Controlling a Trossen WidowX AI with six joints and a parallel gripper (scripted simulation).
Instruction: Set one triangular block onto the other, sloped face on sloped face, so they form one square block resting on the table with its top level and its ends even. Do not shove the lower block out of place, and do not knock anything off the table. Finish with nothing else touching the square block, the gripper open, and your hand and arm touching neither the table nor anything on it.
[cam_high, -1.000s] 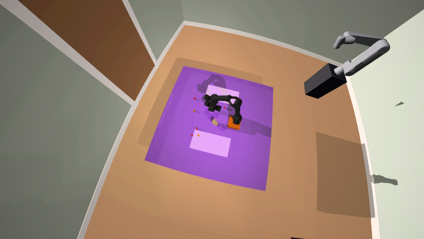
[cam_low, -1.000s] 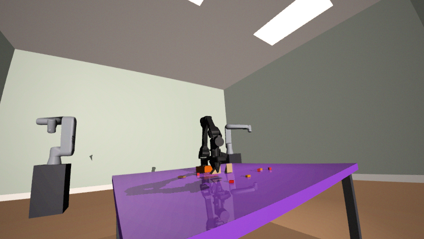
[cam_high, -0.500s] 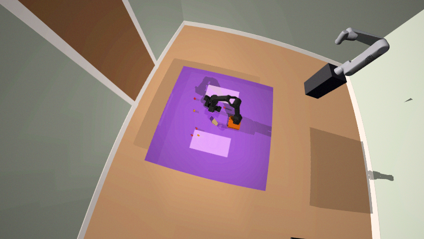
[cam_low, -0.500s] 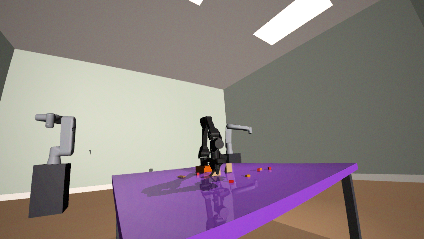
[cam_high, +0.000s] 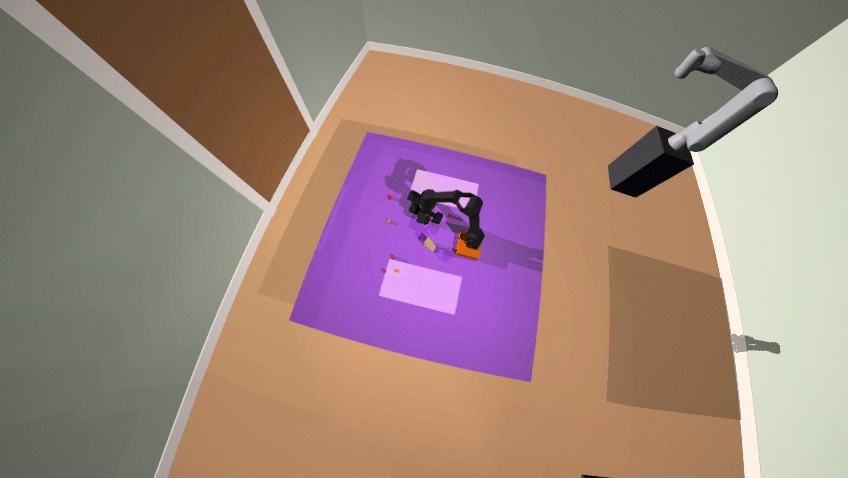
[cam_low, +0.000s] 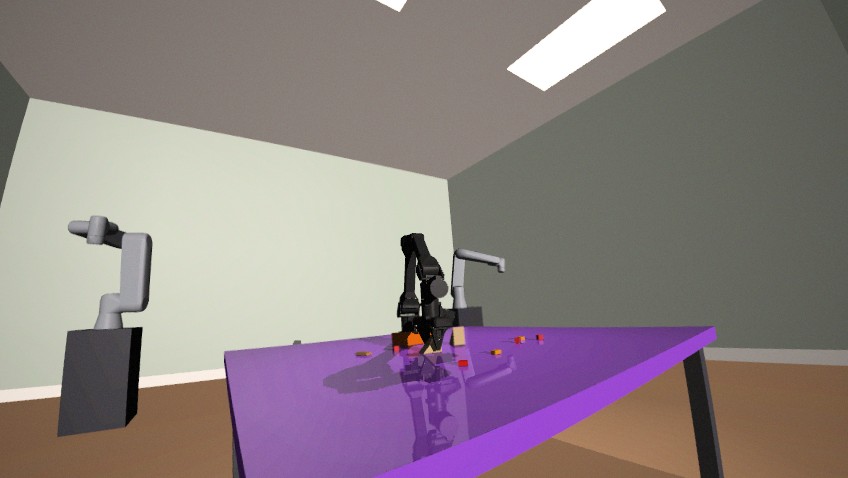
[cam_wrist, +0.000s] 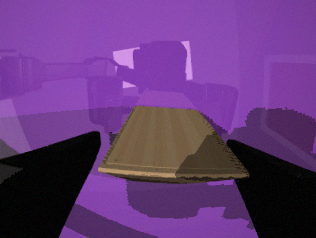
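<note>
The tan triangular block lies 1 cm to the left of my gripper tip and 1 cm above it.
</note>
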